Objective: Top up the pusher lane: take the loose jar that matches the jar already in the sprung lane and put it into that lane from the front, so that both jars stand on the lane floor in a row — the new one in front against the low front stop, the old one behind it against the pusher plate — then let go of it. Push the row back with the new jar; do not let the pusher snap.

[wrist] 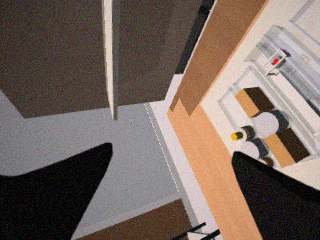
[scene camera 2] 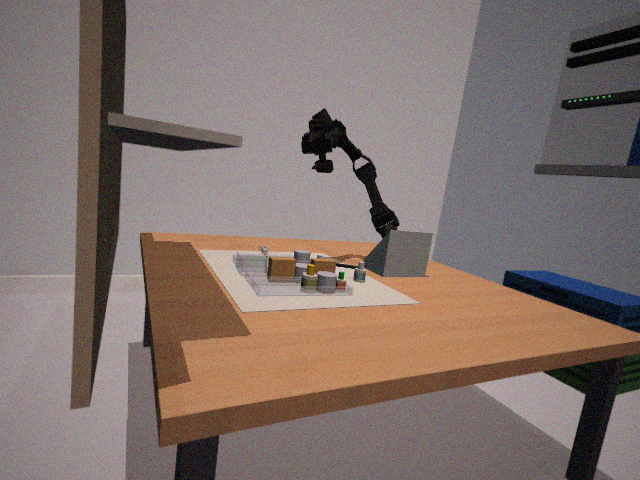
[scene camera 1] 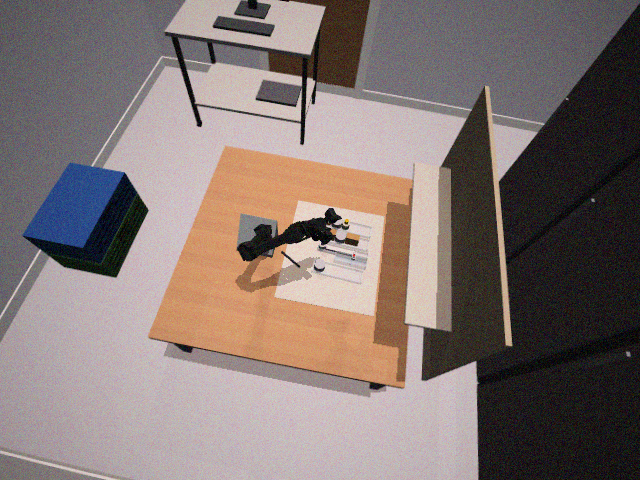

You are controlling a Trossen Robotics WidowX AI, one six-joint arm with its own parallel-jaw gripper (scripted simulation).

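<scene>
Scene camera 2 shows the gripper (scene camera 2: 310,155), open and holding nothing, with a tall shelf panel (scene camera 2: 102,64). Scene camera 1 shows a white mat (scene camera 1: 295,283) and a shelf (scene camera 1: 428,293); the mat is also visible in scene camera 2 (scene camera 2: 371,292), and so is the shelf, in scene camera 2 (scene camera 2: 134,130). The gripper appears again in the wrist view (wrist: 171,152), where there are a brown box (wrist: 285,145) and a brown box (wrist: 253,101).
</scene>
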